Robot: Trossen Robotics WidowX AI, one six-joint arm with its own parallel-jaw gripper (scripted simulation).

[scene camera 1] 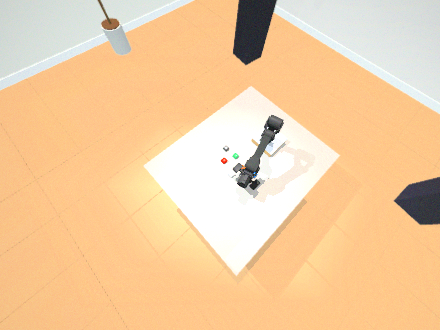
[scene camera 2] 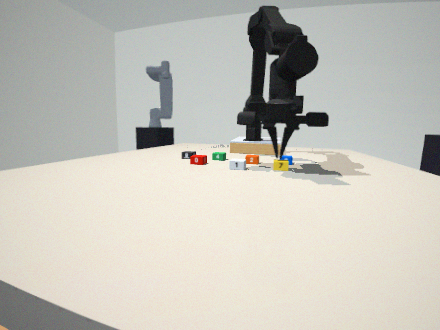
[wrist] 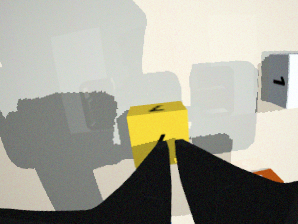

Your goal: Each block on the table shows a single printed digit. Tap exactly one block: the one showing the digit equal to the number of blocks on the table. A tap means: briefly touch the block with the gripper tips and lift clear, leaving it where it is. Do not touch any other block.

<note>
My gripper [scene camera 2: 278,158] is shut, holding nothing. I also see a yellow block [wrist: 149,124].
My gripper shows as well in the wrist view [wrist: 171,148].
</note>
